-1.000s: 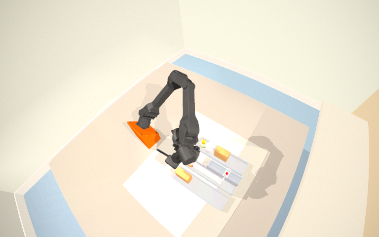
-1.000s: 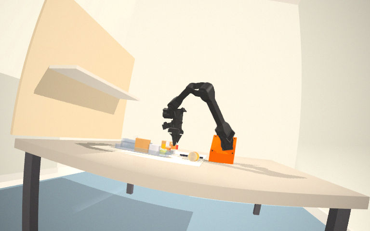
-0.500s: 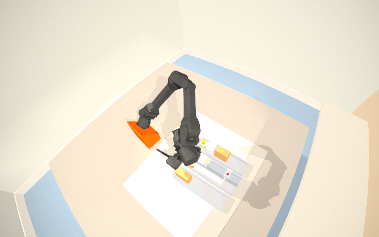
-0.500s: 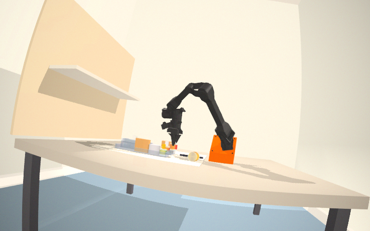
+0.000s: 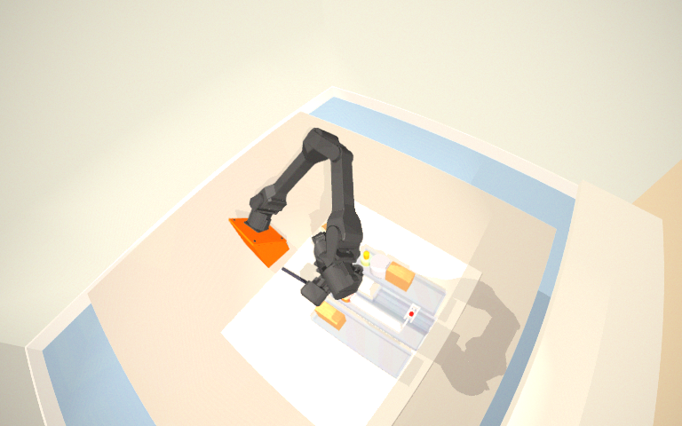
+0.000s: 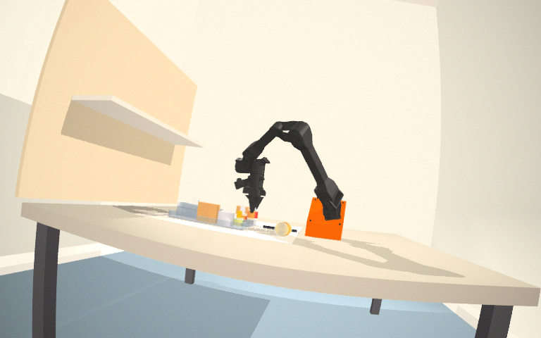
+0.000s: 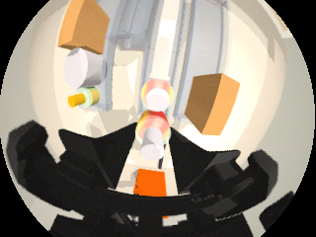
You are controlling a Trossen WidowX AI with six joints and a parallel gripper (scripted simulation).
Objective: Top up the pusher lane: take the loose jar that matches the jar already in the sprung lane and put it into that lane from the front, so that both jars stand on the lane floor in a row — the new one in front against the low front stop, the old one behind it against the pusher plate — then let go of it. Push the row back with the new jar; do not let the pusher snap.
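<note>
Now: the dark rod 12 cm behind my gripper tip, 5 cm below it and 3 cm to the right of it.
</note>
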